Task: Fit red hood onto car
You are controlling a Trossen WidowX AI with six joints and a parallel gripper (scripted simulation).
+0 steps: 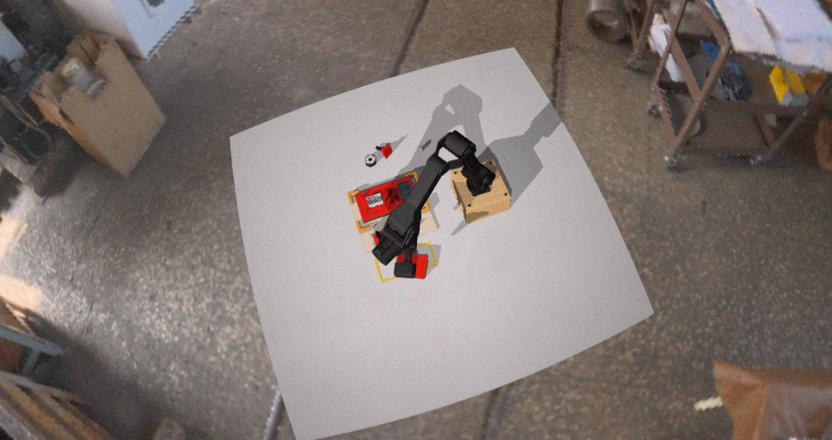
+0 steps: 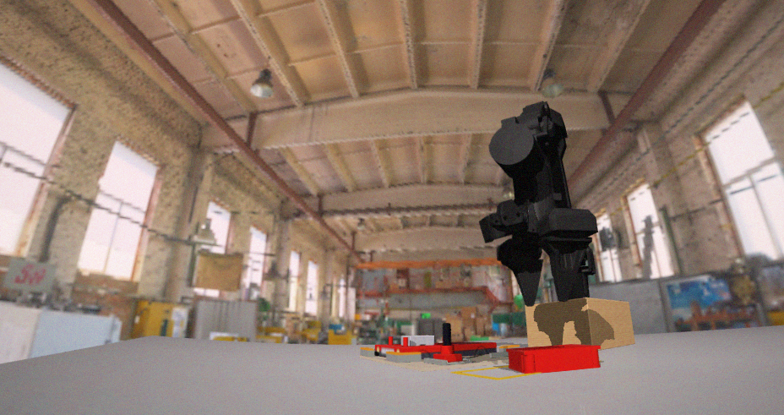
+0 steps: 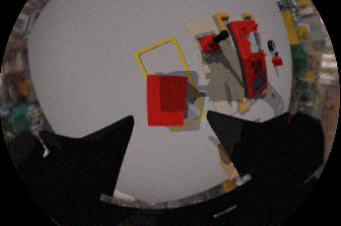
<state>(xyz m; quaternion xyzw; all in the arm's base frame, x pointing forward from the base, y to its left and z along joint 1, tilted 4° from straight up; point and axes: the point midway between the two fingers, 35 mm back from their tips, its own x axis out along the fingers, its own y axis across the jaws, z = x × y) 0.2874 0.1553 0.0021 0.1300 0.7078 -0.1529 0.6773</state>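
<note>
Now: gripper tip 60 mm above the red hood. From my gripper tip the other things lie so: wheel: 10 mm ahead, 430 mm to the right, 70 mm below; grey engine block: 40 mm ahead, 250 mm to the right, 60 mm below.
</note>
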